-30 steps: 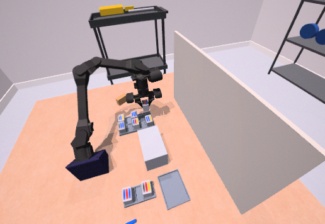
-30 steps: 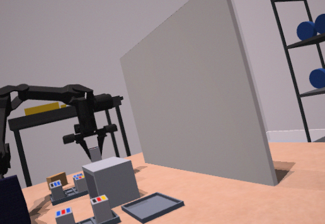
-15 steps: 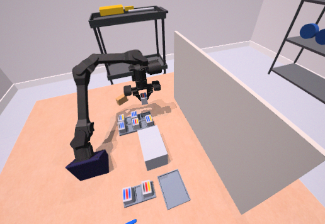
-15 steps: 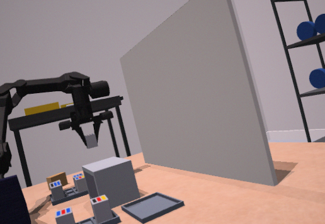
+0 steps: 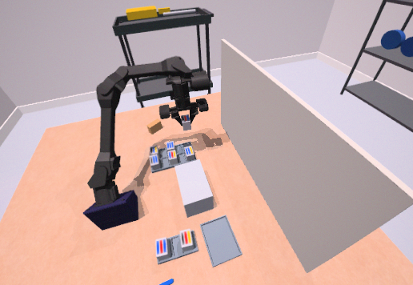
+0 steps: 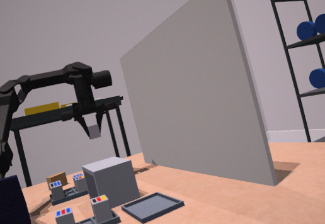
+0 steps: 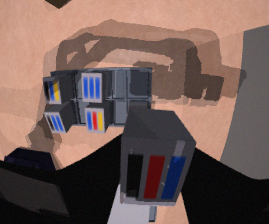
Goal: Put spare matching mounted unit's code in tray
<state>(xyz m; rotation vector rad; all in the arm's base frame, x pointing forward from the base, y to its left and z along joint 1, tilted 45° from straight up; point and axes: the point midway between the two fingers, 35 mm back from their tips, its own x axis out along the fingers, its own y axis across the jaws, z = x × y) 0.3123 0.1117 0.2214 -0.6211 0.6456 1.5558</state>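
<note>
Now: the tray 40 mm ahead of my gripper tip, 400 mm to the right of it and 170 mm below it. Also, from my gripper tip: tall grey panel (230 mm ahead, 190 mm to the right, 50 mm above); then tan block (160 mm behind, 190 mm to the left, 150 mm below); then mounted unit (20 mm behind, 210 mm to the right, 120 mm below).
</note>
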